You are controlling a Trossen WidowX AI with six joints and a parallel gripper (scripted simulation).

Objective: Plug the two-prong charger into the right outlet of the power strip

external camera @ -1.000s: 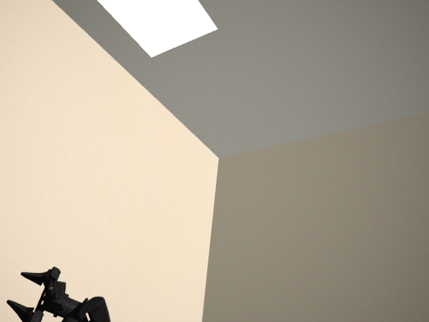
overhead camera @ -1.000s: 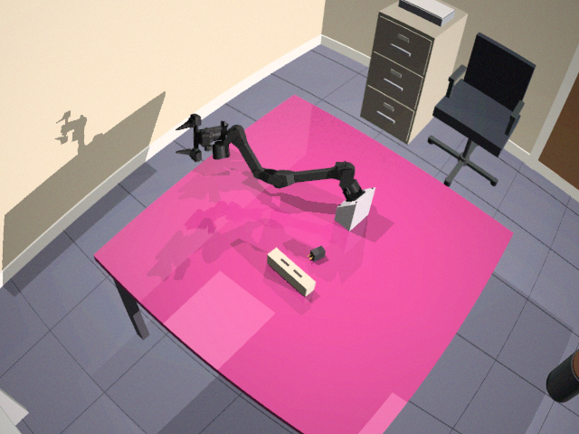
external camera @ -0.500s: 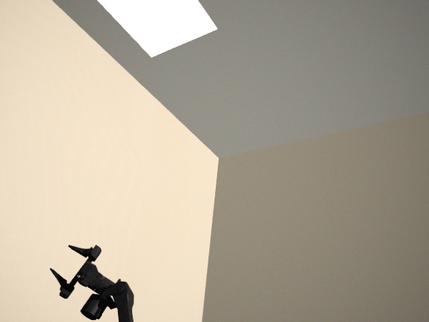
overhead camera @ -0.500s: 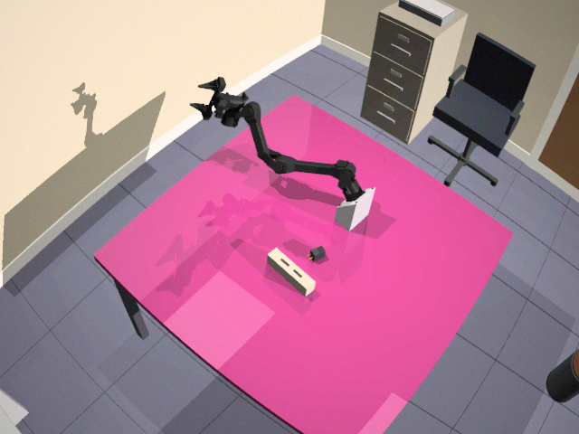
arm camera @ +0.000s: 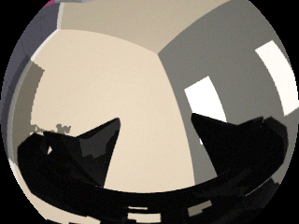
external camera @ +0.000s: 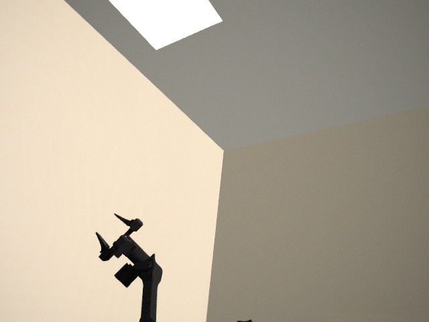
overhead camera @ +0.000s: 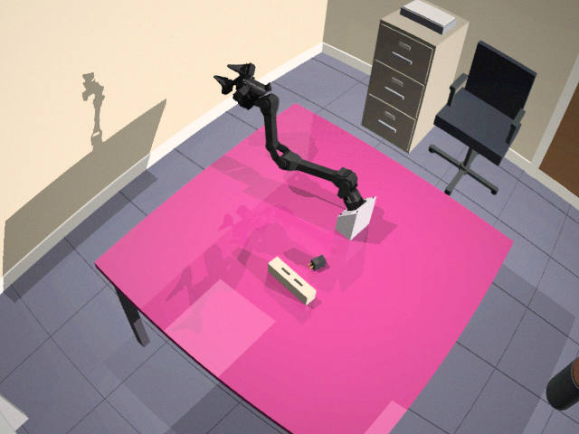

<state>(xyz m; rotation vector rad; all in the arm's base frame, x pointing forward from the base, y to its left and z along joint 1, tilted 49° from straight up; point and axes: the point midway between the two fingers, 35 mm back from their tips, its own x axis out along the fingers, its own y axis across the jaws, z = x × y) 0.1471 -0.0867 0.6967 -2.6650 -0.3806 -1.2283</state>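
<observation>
The dark grey charger lies 640 mm to the left of my gripper tip, 510 mm below it and 60 mm ahead of it.
</observation>
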